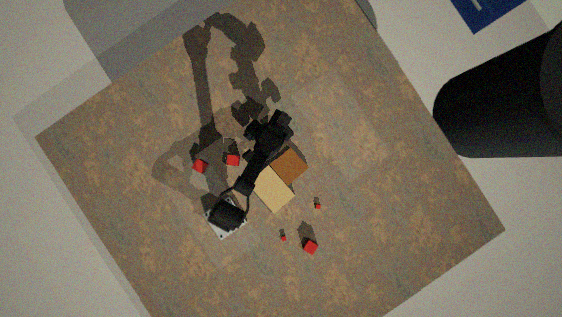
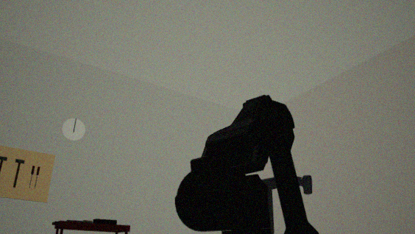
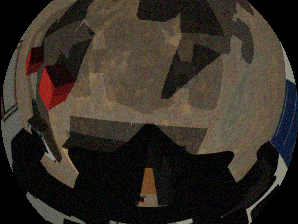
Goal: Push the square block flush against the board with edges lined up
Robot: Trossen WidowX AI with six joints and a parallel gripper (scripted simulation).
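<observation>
My gripper tip is now 100 mm to the left of the orange square block and 30 mm short of it. Round my gripper tip: tan board (140 mm to the right, 70 mm behind).
</observation>
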